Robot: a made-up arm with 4 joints.
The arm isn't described. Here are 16 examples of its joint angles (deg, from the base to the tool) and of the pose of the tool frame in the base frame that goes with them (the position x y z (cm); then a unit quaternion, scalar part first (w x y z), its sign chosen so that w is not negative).
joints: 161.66 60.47 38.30 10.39
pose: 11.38 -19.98 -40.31 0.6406 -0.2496 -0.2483 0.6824
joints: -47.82 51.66 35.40 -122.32
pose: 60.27 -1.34 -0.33 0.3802 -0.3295 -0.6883 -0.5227
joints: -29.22 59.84 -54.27 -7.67
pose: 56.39 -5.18 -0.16 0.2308 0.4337 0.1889 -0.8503
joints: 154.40 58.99 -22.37 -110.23
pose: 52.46 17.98 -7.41 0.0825 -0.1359 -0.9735 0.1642
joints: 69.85 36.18 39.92 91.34
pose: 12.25 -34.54 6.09 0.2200 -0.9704 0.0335 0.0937
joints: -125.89 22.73 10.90 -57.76
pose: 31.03 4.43 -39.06 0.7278 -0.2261 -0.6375 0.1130
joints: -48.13 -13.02 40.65 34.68
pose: -15.19 17.20 16.75 0.8363 0.3749 0.3830 0.1155
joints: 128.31 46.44 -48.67 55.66
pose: 6.94 2.25 -21.07 0.9479 -0.1175 -0.1230 0.2694
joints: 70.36 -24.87 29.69 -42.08
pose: 30.25 7.12 45.28 0.5032 0.6789 0.1343 -0.5176
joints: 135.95 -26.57 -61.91 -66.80
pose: 42.08 -3.68 42.17 0.1956 0.5085 0.8156 -0.1947
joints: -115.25 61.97 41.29 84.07
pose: -6.36 16.10 9.54 0.8492 0.2960 0.2784 0.3371
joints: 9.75 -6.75 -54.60 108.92
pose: 12.78 -21.97 -9.11 0.3437 -0.7568 -0.3837 0.4024
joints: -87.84 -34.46 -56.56 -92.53
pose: 9.07 -50.23 -22.84 0.5179 -0.7696 -0.3668 -0.0702
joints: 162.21 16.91 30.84 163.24
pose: 15.41 16.27 -12.78 0.5753 -0.2950 0.6732 -0.3588
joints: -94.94 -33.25 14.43 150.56
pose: 29.87 1.27 1.51 0.2233 0.2443 0.8861 -0.3246
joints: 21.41 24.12 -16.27 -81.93
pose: 41.87 25.13 -15.40 0.6263 -0.0453 0.2400 -0.7403
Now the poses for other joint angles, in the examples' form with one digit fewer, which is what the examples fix.
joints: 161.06 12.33 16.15 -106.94
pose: 53.8 -4.2 -12.5 0.071 0.232 0.743 -0.624
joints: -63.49 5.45 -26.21 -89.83
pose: 22.6 -3.6 -41.3 0.747 -0.445 -0.345 -0.353
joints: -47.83 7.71 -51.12 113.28
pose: 21.2 -25.3 6.4 0.078 0.848 0.368 -0.374
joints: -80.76 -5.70 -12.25 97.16
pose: 21.0 4.4 15.7 0.592 0.495 0.585 -0.249
